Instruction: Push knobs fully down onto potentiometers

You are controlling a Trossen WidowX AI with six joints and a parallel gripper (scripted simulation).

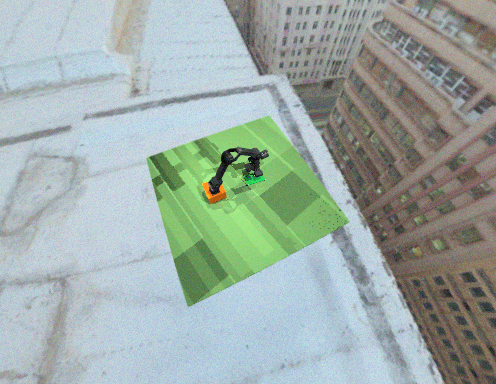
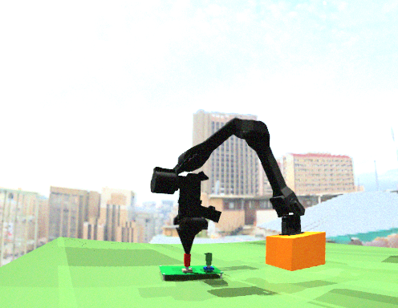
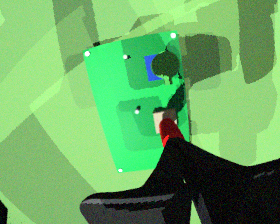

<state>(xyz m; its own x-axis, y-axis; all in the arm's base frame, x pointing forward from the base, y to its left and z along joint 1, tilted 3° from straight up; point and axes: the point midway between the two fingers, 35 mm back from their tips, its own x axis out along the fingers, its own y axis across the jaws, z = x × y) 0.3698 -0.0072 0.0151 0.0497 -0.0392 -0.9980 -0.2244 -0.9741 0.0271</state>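
Right now my gripper tip is 20 mm above the red knob. From my gripper tip the other things lie so: green knob: 60 mm behind, 10 mm to the left, 10 mm below.
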